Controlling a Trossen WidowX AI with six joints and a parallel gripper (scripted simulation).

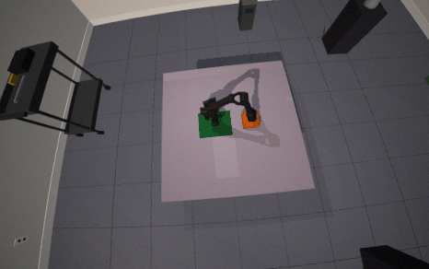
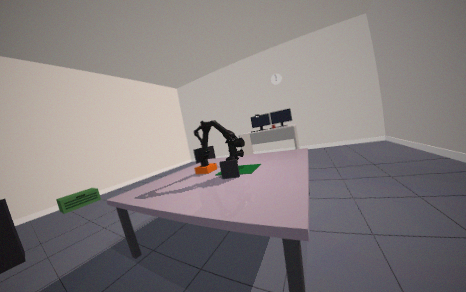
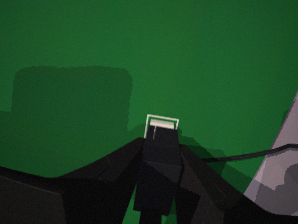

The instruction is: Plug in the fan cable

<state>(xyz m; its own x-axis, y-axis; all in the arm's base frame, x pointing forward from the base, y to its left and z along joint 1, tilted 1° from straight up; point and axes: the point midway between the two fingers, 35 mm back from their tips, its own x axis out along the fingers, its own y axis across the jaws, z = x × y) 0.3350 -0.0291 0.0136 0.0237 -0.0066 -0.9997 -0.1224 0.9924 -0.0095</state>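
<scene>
Right now my gripper tip is 10 mm past the fan cable plug and 10 mm below it. From my gripper tip the other things lie so: board: 40 mm to the left, 40 mm below; black fan: 30 mm ahead, 140 mm to the right, 30 mm above.
</scene>
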